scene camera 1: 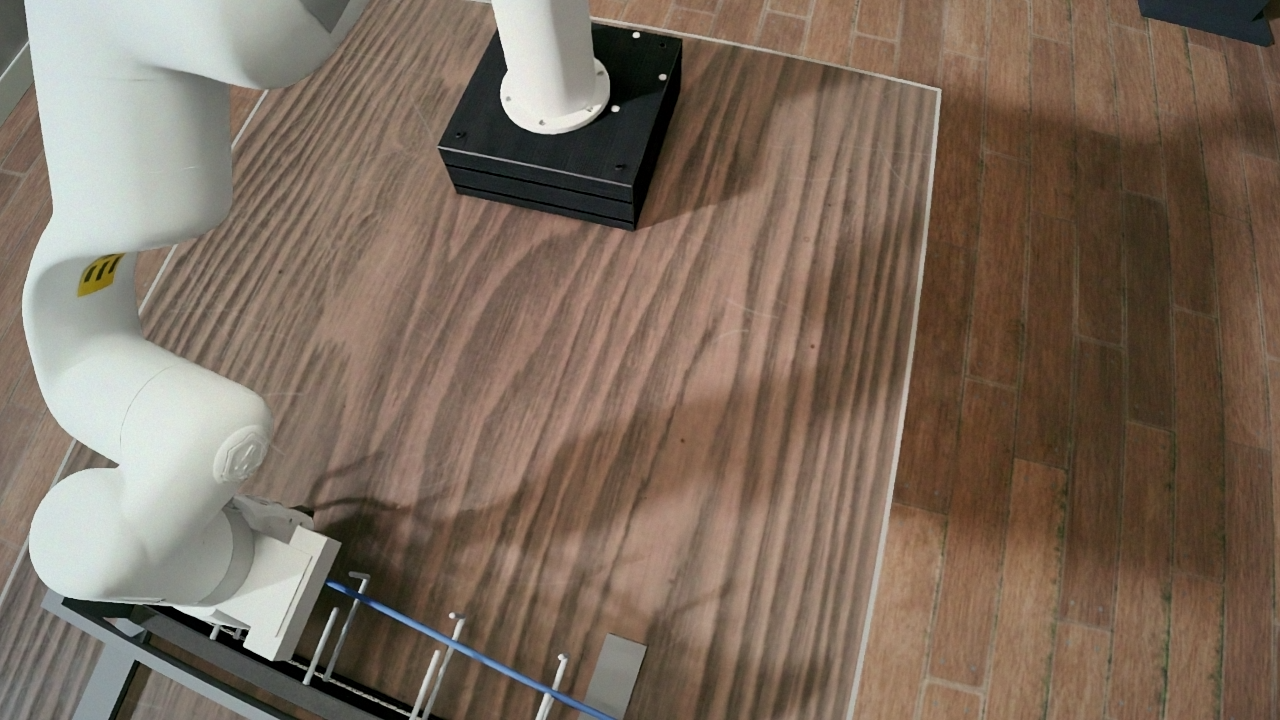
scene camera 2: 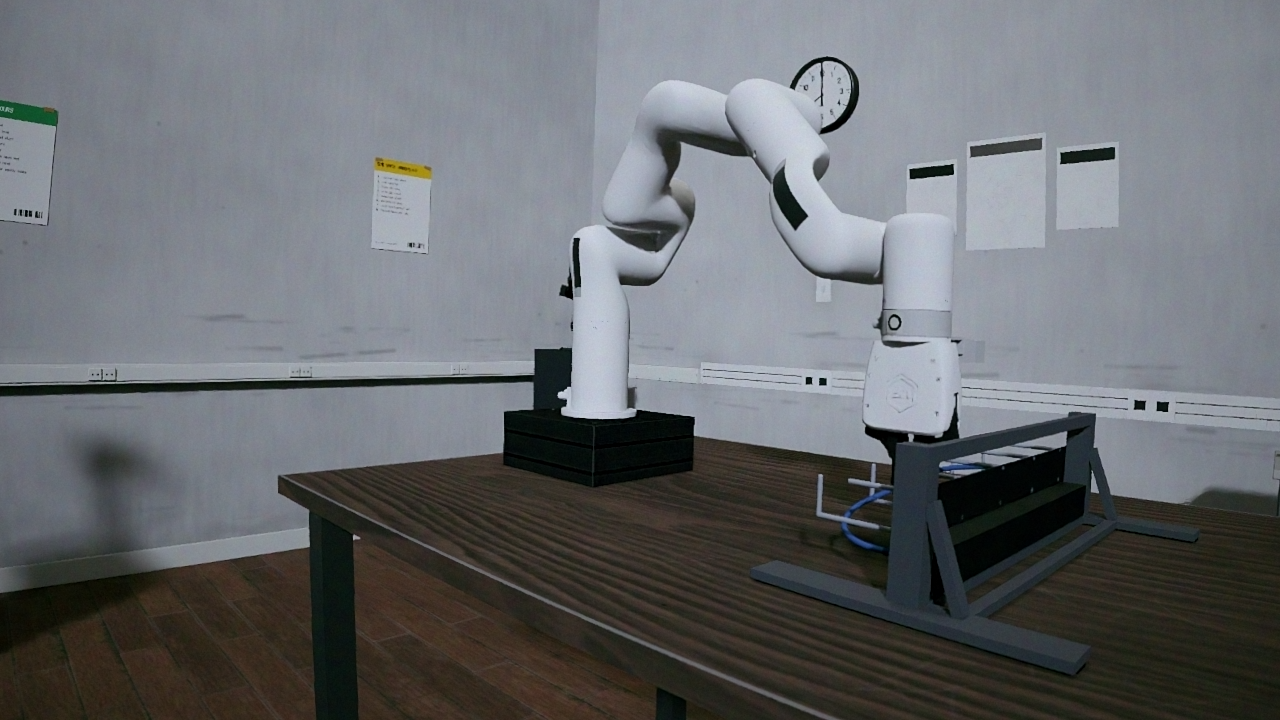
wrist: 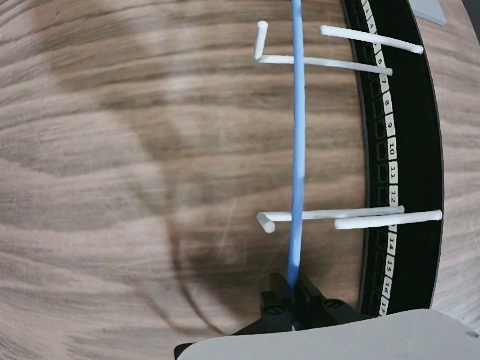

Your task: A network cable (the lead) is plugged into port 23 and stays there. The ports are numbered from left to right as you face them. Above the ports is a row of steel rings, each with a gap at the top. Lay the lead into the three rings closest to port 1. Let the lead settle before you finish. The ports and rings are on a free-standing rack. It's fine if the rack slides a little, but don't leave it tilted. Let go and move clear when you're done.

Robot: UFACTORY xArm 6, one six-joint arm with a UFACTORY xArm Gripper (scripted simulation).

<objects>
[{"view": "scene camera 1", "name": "my gripper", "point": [315, 573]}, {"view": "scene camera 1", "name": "grey rack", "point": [224, 648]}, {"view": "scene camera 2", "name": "my gripper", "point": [906, 495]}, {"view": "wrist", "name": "my gripper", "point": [284, 293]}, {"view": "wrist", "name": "grey rack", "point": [403, 143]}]
</objects>
